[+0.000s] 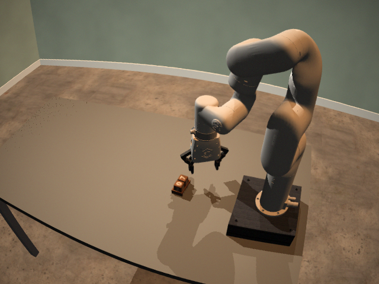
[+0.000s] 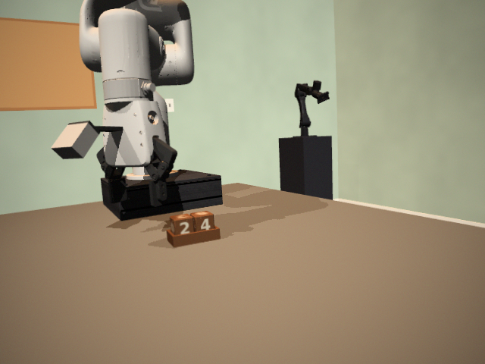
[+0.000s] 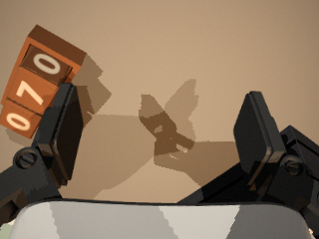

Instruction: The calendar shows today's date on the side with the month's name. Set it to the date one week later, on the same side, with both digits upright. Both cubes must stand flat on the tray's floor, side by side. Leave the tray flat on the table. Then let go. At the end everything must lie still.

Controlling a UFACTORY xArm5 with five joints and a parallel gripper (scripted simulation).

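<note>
The brown tray is 7 cm ahead of my hand, 6 cm to the left of it and 6 cm below it.
</note>
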